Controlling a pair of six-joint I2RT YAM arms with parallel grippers.
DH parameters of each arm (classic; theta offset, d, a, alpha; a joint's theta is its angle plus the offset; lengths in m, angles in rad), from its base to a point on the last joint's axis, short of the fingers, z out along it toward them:
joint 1: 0 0.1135 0.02 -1.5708
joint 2: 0 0 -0.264 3.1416
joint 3: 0.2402 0 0.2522 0
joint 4: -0.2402 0 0.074 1.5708
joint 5: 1.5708 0 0 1.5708
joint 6: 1.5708 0.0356 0 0
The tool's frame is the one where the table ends.
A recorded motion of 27 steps. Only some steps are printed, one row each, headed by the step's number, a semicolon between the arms.
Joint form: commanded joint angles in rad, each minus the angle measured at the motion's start. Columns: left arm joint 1, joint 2, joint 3, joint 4, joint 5, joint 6; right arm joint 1, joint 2, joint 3, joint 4, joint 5, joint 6.
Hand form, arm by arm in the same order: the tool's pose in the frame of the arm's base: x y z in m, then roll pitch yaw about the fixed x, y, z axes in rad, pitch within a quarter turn. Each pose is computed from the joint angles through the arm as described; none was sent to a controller.
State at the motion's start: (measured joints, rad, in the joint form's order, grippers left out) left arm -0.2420 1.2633 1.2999 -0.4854 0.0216 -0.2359; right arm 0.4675 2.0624 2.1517 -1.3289 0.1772 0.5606
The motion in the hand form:
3: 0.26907 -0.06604 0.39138 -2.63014 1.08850 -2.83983; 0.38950 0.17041 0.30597 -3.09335 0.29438 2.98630
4: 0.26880 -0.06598 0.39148 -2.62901 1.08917 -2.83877; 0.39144 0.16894 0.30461 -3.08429 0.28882 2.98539
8: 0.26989 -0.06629 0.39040 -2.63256 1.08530 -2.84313; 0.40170 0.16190 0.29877 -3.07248 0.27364 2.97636
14: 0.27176 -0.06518 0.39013 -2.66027 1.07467 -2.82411; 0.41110 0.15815 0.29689 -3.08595 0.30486 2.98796
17: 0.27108 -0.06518 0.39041 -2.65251 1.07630 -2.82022; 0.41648 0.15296 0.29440 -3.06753 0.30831 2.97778
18: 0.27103 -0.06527 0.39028 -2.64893 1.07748 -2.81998; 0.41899 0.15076 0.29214 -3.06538 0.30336 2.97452
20: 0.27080 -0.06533 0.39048 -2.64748 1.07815 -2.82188; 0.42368 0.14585 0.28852 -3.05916 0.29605 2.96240
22: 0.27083 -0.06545 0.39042 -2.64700 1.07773 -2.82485; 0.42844 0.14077 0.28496 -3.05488 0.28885 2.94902
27: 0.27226 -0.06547 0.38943 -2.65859 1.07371 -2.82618; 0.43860 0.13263 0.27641 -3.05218 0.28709 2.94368
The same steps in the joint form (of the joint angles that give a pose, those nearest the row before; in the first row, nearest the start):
3: 0.0043 -0.0195 -0.0060 0.0187 0.0015 -0.0047; -0.0383 0.0693 0.0424 -0.0829 0.0243 0.0085
4: 0.0043 -0.0207 -0.0066 0.0191 0.0014 -0.0049; -0.0430 0.0793 0.0534 -0.0929 0.0281 0.0064
8: 0.0043 -0.0166 -0.0067 0.0191 0.0028 -0.0049; -0.0677 0.1185 0.0937 -0.1104 0.0269 -0.0062
14: 0.0044 -0.0069 0.0050 0.0012 -0.0390 -0.0177; -0.0840 0.1319 0.1040 -0.0673 0.0253 -0.0390
17: 0.0043 -0.0099 0.0029 0.0037 -0.0355 -0.0186; -0.0981 0.1504 0.1242 -0.0745 0.0421 -0.0413
18: 0.0043 -0.0107 0.0010 0.0066 -0.0325 -0.0181; -0.1048 0.1593 0.1302 -0.0763 0.0407 -0.0440
20: 0.0043 -0.0115 0.0009 0.0069 -0.0295 -0.0170; -0.1187 0.1765 0.1448 -0.0830 0.0422 -0.0442
22: 0.0043 -0.0113 0.0009 0.0068 -0.0262 -0.0160; -0.1329 0.1943 0.1607 -0.0895 0.0422 -0.0438
27: 0.0043 -0.0056 0.0032 0.0040 -0.0354 -0.0174; -0.1571 0.2245 0.1769 -0.0742 0.0398 -0.0623

